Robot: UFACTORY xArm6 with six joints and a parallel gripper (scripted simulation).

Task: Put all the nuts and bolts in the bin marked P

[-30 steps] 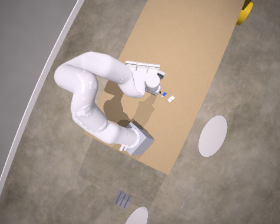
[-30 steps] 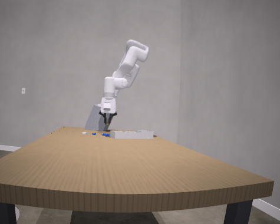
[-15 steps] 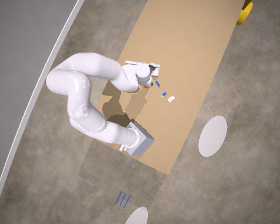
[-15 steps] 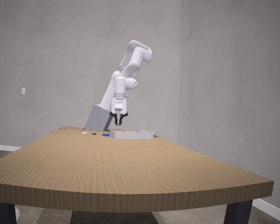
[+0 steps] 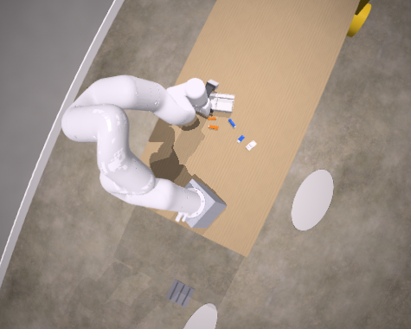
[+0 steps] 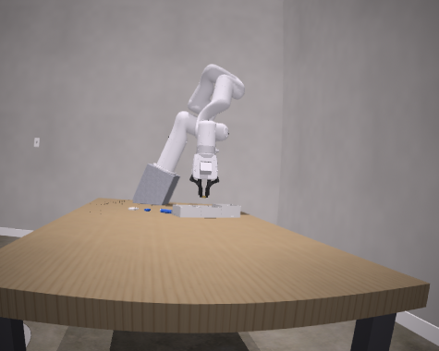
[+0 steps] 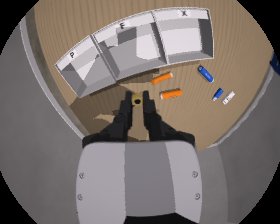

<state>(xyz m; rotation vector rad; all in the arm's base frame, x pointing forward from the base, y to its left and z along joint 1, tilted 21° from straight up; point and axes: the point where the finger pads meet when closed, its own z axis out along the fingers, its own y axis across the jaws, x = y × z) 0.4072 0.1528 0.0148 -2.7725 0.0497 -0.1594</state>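
Right now my hand is 7 cm short of the bin and 7 cm above it. From my hand the other things lie so: long blue stick (2 cm ahead, 15 cm to the right, 8 cm below); blue usb stick (4 cm behind, 22 cm to the right, 9 cm below); brass-coloured fastener (2 cm below).
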